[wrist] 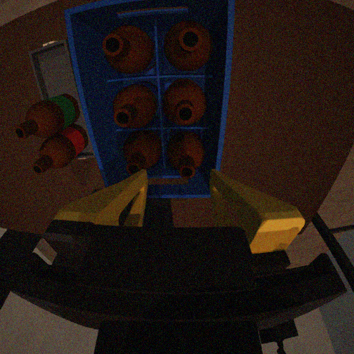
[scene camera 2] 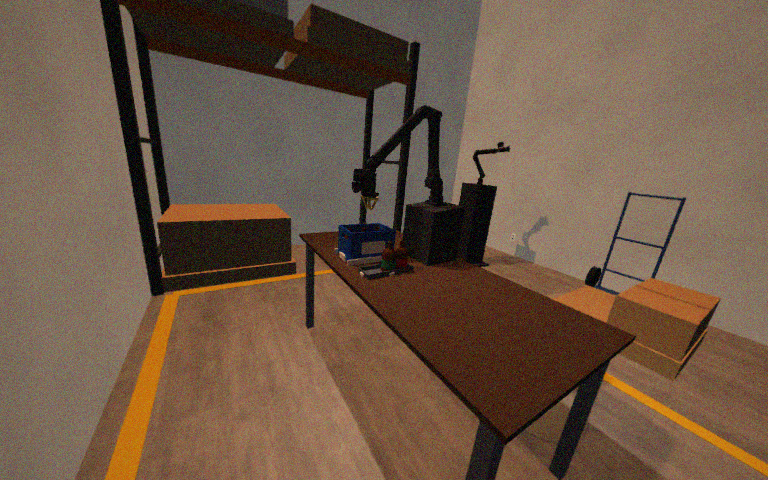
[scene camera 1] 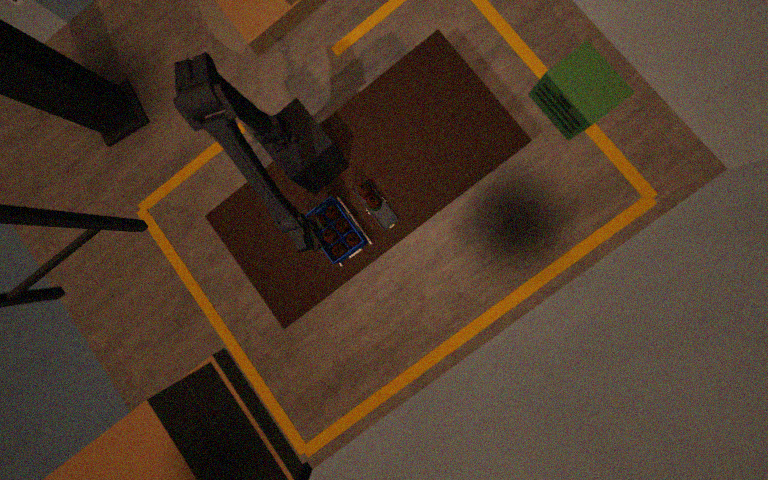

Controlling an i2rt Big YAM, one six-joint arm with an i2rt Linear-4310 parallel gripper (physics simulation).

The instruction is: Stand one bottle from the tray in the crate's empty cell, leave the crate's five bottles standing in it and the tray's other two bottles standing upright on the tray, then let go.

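Frame: origin at the arm's base, x ahead, y left, z up, level; millimetres.
Seen in the pictures: gripper, fingertip midpoint: (scene camera 2: 368, 209); arm's base, link origin: (scene camera 2: 435, 204) (scene camera 1: 283, 137).
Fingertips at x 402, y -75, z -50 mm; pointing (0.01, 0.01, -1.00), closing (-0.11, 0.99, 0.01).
Note:
Pixels of each thing's top centre, then the offset from my fingertips to it. "*": a spot on its surface instead. Level surfaces: height alone.
- blue crate, top centre: (scene camera 1: 331, 229) (scene camera 2: 367, 227) dz -99, dx +16, dy +35 mm
- grey tray, surface spot: (scene camera 2: 370, 273) (scene camera 1: 386, 219) * dz -271, dx +77, dy +284 mm
- green-banded bottle, top centre: (scene camera 1: 371, 198) (scene camera 2: 390, 242) dz -114, dx -23, dy +273 mm
- red-banded bottle, top centre: (scene camera 1: 362, 186) (scene camera 2: 402, 240) dz -114, dx -97, dy +262 mm
- dark brown table, surface height: dz -274 mm
The blue crate (scene camera 1: 364, 242) (scene camera 2: 350, 242) (wrist: 226, 65) stands on the table, a brown bottle in each of its six cells; one bottle (wrist: 185, 102) is in the middle row. The grey tray (scene camera 1: 386, 217) (scene camera 2: 370, 273) (wrist: 55, 67) lies beside the crate. Two brown bottles stand upright at one end of the tray, a green-banded bottle (scene camera 2: 388, 257) (wrist: 47, 117) and a red-banded bottle (scene camera 2: 401, 255) (wrist: 62, 147). My gripper (scene camera 2: 369, 204) (wrist: 178, 175) is open and empty, above the crate and apart from the bottles. In scene camera 1, the arm hides the fingers.
The dark brown table (scene camera 1: 441, 124) (scene camera 2: 470, 316) carries the crate and tray near one end. The arm's black base block (scene camera 1: 308, 147) (scene camera 2: 431, 234) stands behind them. A dark pedestal (scene camera 2: 477, 223) with a small arm is beside it. A tall rack (scene camera 2: 133, 147) and a large box (scene camera 2: 226, 243) stand beyond the table.

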